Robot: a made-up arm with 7 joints.
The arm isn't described. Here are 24 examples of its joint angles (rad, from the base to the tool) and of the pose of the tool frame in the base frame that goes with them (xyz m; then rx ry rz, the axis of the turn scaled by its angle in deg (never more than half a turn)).
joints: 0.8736 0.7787 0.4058 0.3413 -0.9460 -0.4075 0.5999
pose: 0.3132 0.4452 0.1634 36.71 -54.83 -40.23
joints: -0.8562 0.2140 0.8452 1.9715 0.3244 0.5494 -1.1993
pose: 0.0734 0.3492 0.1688 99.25 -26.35 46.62
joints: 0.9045 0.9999 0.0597 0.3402 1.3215 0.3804 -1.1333
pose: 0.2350 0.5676 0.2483 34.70 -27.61 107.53
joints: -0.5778 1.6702 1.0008 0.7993 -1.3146 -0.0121 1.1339
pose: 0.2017 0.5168 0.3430 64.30 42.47 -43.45
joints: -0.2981 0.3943 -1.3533 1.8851 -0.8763 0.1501 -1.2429
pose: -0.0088 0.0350 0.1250 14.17 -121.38 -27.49
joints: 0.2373 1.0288 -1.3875 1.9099 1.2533 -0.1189 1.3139
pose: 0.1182 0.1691 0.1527 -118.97 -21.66 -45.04
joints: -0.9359 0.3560 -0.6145 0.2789 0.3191 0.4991 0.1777
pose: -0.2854 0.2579 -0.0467 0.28 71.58 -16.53
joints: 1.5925 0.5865 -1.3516 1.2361 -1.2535 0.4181 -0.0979
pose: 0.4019 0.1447 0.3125 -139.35 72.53 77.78
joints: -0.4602 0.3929 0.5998 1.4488 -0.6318 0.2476 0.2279
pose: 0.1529 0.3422 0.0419 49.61 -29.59 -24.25
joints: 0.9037 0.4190 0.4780 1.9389 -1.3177 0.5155 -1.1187
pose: 0.2124 0.2755 0.4162 -130.49 51.48 -75.97
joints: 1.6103 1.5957 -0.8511 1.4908 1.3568 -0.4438 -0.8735
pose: 0.1228 0.3671 0.4614 31.71 -150.04 64.92
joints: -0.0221 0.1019 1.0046 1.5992 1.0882 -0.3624 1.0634
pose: 0.1187 0.3492 0.1500 -4.38 -152.00 12.25
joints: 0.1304 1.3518 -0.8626 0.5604 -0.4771 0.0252 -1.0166
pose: 0.1433 0.5089 0.1117 109.15 -27.10 -88.51
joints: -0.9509 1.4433 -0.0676 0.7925 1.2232 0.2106 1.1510
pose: 0.1371 0.4812 0.1272 -21.50 -9.30 -0.38
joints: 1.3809 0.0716 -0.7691 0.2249 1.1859 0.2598 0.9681
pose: 0.4817 0.1519 0.3080 -70.58 -73.54 -24.31
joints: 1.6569 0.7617 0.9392 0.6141 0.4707 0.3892 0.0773
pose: 0.1929 0.5458 0.4276 -36.58 -128.40 78.91
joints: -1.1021 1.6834 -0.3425 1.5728 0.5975 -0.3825 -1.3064
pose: 0.1145 0.3304 0.1190 59.69 -60.94 -35.87
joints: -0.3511 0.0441 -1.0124 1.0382 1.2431 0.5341 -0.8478
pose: 0.0489 0.0188 -0.0830 -4.08 21.49 -2.66
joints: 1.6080 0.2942 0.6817 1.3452 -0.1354 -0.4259 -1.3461
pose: 0.1971 0.3602 0.4585 -14.44 82.65 -126.21
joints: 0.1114 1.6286 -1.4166 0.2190 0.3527 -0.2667 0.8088
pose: 0.0273 0.5653 0.2387 25.93 42.07 -39.61
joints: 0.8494 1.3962 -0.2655 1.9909 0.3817 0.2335 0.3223
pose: 0.1814 0.2067 0.3889 44.57 -102.20 -66.39
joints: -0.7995 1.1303 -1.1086 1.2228 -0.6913 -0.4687 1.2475
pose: -0.1351 0.3398 0.0897 -94.30 66.75 -105.83
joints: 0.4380 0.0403 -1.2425 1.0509 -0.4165 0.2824 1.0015
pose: 0.1772 -0.0245 0.0114 -30.41 -14.87 -113.98
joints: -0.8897 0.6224 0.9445 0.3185 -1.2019 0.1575 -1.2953
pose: -0.1581 0.4699 0.0233 108.79 22.64 -69.31
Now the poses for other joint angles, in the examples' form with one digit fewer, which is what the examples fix.
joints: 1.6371 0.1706 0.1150 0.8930 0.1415 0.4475 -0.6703
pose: 0.352 0.257 0.540 18.4 -109.7 53.1
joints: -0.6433 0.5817 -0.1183 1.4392 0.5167 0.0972 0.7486
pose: 0.104 0.239 0.028 -40.8 -34.1 -18.4
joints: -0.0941 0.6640 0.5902 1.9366 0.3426 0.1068 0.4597
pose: 0.190 0.285 0.277 18.0 -104.7 -27.8
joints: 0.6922 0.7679 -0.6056 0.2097 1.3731 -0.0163 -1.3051
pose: 0.275 0.480 0.105 79.3 -20.5 83.6
